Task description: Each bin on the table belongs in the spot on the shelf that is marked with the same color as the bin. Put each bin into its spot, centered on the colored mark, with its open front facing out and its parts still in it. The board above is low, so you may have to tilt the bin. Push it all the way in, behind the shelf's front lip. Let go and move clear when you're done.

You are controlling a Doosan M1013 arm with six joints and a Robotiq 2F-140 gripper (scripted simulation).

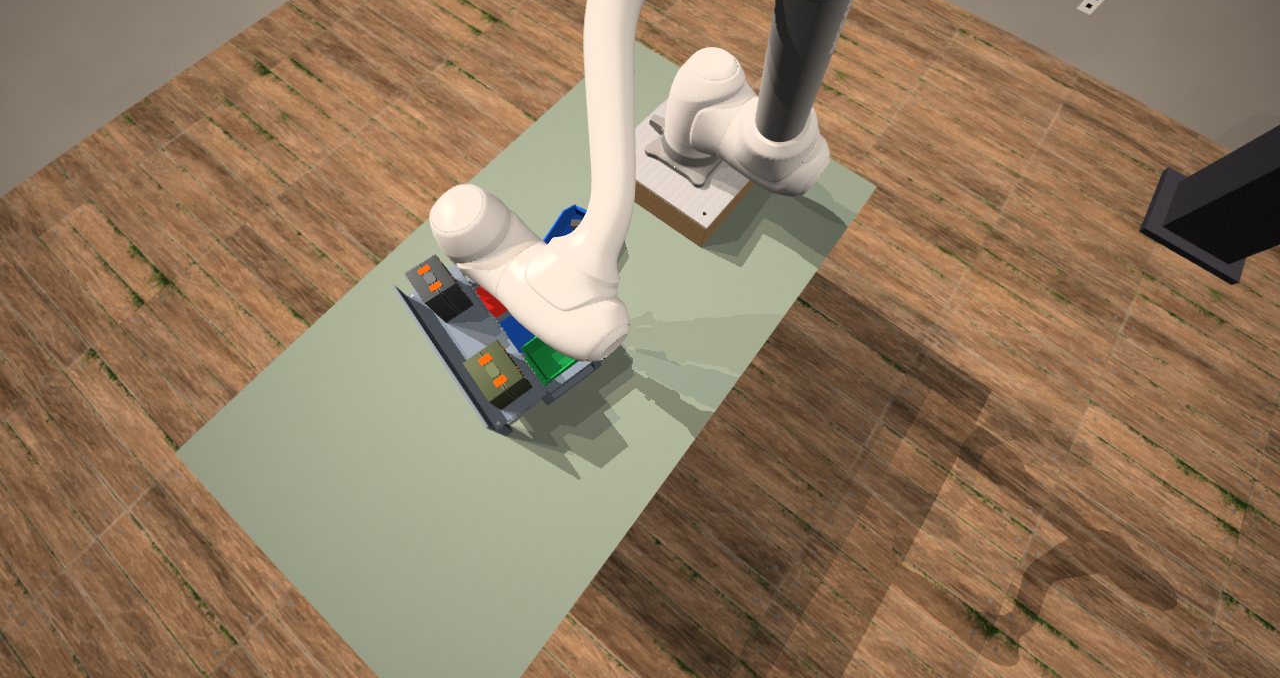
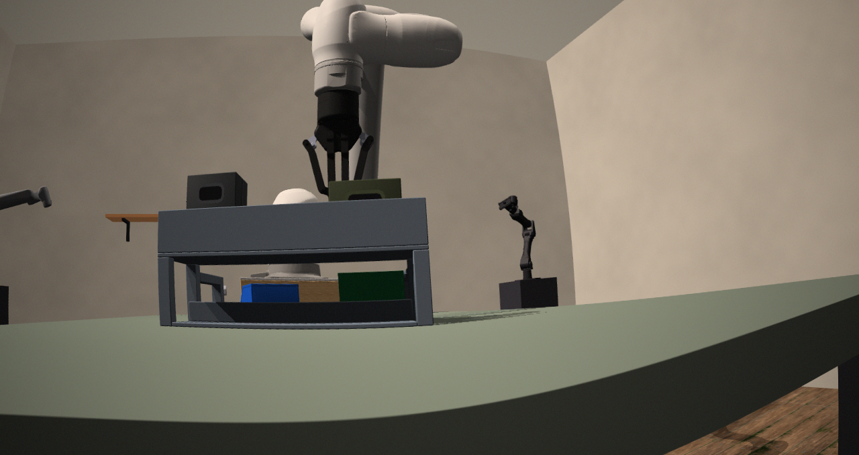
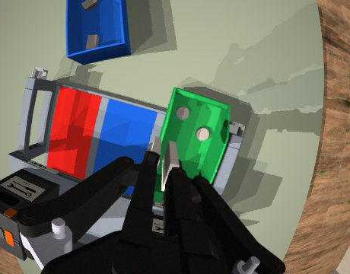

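The green bin is 1 cm ahead of my hand, 5 cm to the left of it and 14 cm below it. From my hand the other things lie so: black box: 10 cm ahead, 21 cm to the right, 2 cm below; olive box: 16 cm ahead, 1 cm to the left, 3 cm below; blue bin: 22 cm behind, 13 cm to the right, 15 cm below.
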